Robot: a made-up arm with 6 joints. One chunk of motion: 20 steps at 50 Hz.
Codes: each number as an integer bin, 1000 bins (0 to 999) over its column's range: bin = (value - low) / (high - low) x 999, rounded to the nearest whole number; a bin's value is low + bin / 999 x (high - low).
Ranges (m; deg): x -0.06..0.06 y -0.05..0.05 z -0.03..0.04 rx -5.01..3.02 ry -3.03..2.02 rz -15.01..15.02
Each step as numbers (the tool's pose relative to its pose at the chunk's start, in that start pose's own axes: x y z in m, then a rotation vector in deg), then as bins.
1 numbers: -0.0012 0.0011 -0.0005 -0.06 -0.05 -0.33
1 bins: 490 510 421 616 590 488
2 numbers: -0.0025 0.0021 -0.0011 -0.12 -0.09 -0.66
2 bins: 479 520 412 608 582 477
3 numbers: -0.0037 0.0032 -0.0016 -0.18 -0.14 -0.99
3 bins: 469 531 405 601 572 466
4 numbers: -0.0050 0.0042 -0.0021 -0.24 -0.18 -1.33
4 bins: 458 541 398 593 564 455
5 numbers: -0.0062 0.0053 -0.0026 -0.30 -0.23 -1.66
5 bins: 448 552 391 586 554 444
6 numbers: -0.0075 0.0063 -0.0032 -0.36 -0.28 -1.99
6 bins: 437 562 382 578 544 433
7 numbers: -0.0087 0.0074 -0.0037 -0.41 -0.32 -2.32
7 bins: 427 573 375 572 536 422
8 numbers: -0.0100 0.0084 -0.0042 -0.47 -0.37 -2.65
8 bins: 416 583 368 565 526 411
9 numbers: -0.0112 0.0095 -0.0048 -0.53 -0.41 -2.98
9 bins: 406 594 360 557 518 400
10 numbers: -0.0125 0.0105 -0.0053 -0.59 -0.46 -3.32
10 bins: 395 604 353 550 508 389
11 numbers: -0.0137 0.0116 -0.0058 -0.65 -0.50 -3.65
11 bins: 385 615 345 542 500 378
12 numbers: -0.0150 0.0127 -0.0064 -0.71 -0.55 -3.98
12 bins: 375 626 337 535 491 367
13 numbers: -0.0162 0.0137 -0.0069 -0.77 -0.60 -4.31
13 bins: 365 636 330 527 481 356
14 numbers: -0.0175 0.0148 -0.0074 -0.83 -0.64 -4.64
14 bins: 354 647 323 520 473 345
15 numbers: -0.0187 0.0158 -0.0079 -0.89 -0.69 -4.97
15 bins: 344 657 315 513 463 334
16 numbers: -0.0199 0.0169 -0.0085 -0.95 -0.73 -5.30
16 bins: 334 668 307 505 455 323
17 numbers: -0.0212 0.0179 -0.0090 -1.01 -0.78 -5.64
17 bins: 323 678 300 498 445 312
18 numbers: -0.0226 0.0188 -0.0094 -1.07 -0.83 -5.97
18 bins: 311 687 294 490 435 301
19 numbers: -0.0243 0.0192 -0.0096 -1.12 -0.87 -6.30
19 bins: 297 691 291 484 427 290
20 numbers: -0.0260 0.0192 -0.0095 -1.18 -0.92 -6.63
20 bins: 283 691 293 476 417 279
